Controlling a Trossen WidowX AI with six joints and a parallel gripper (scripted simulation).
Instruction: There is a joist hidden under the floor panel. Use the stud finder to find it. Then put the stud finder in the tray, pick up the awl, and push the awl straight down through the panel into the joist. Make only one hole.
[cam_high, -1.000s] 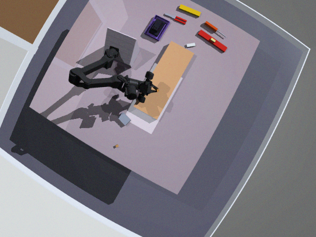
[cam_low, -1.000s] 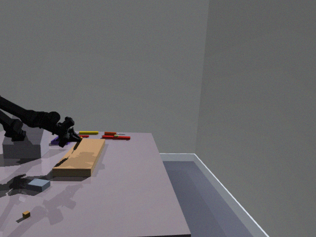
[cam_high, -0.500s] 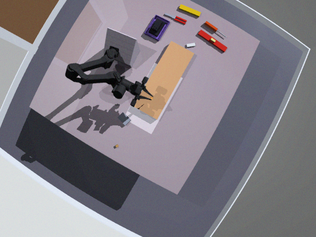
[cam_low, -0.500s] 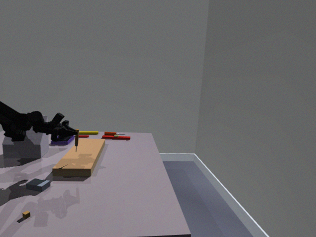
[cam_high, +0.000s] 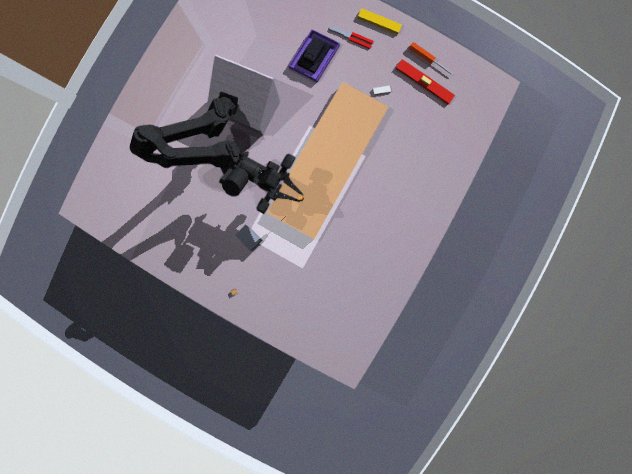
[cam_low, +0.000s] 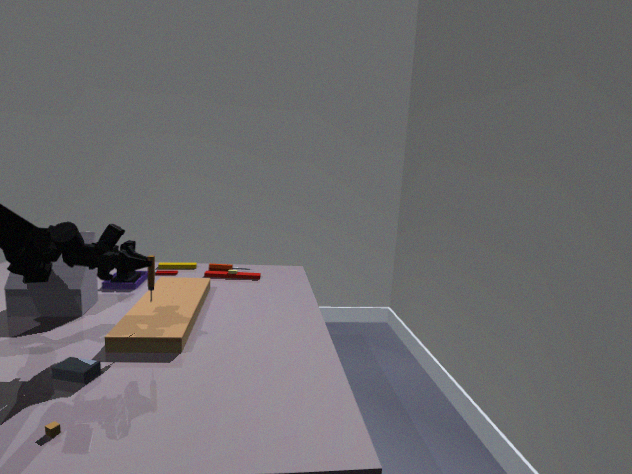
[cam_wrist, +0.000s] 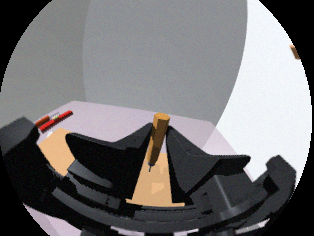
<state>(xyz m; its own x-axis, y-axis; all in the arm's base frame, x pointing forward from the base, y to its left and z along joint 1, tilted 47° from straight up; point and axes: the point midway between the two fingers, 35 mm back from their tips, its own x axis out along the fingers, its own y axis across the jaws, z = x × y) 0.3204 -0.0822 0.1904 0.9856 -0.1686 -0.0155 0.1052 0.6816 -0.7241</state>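
Right now the awl is 6 cm below my gripper tip. From my gripper tip the other things lie so: grey-blue block: 13 cm behind, 18 cm to the right, 19 cm below; small orange cube: 10 cm behind, 38 cm to the right, 20 cm below; small white block: 9 cm ahead, 48 cm to the left, 20 cm below.
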